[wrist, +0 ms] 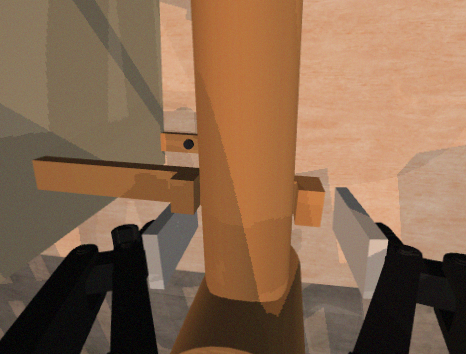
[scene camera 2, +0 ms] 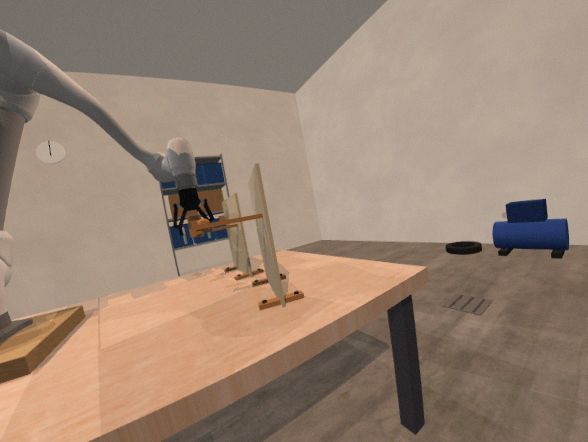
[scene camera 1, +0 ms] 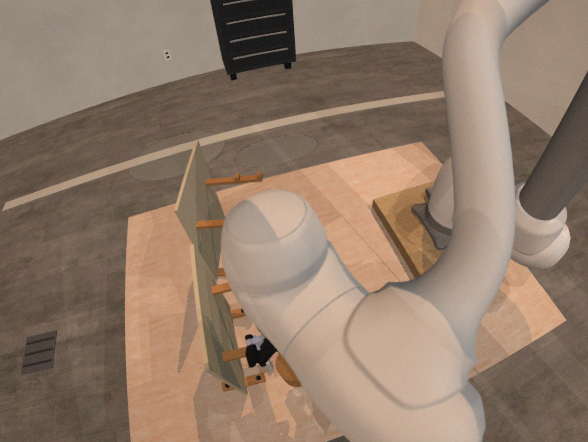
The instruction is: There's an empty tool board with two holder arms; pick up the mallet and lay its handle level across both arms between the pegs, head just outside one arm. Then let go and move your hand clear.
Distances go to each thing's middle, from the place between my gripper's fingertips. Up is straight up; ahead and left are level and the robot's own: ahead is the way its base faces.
Now: the wooden mallet (wrist: 246,67) 7 cm to the right of my hand, 6 cm above it and 1 cm ahead of it.
